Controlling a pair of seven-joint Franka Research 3 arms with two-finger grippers.
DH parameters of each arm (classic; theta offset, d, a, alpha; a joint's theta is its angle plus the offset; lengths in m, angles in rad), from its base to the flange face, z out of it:
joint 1: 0 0.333 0 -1.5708
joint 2: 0 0 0 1.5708
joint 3: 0 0.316 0.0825 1.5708
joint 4: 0 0 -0.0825 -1.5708
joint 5: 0 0.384 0 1.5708
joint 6: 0 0 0.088 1.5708
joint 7: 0 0.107 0 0
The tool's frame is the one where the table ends.
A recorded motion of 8 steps. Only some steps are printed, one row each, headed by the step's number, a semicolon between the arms.
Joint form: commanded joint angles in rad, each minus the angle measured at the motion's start. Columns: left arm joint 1, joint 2, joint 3, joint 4, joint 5, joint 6, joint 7; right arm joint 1, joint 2, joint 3, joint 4, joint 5, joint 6, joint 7.
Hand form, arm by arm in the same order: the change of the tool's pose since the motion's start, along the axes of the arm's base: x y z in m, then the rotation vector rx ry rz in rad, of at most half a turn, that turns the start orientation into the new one. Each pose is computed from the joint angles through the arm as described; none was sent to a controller.
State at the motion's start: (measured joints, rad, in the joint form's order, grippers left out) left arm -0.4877 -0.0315 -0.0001 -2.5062 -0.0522 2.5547 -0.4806; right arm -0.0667 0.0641 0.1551 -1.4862 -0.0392 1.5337 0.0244
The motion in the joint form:
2: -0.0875 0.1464 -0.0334 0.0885 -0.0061 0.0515 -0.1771; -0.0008 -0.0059 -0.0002 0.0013 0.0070 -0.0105 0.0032
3: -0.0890 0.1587 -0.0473 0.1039 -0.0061 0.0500 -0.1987; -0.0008 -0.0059 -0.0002 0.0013 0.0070 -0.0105 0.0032
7: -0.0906 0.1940 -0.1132 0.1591 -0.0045 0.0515 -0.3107; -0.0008 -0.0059 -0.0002 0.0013 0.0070 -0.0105 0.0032
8: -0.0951 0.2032 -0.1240 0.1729 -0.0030 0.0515 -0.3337; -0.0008 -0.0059 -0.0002 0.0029 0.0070 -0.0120 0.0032
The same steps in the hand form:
2: -0.0048 -0.0655 -0.0317 -0.0099 0.0200 0.0624; -0.0029 0.0002 0.0030 0.0057 0.0038 -0.0043
3: -0.0054 -0.0746 -0.0320 -0.0136 0.0216 0.0686; -0.0029 0.0002 0.0030 0.0057 0.0038 -0.0043
7: -0.0124 -0.1133 -0.0282 -0.0415 0.0211 0.1124; -0.0029 0.0002 0.0030 0.0057 0.0038 -0.0043
8: -0.0142 -0.1223 -0.0275 -0.0473 0.0211 0.1191; -0.0030 0.0002 0.0036 0.0057 0.0037 -0.0044

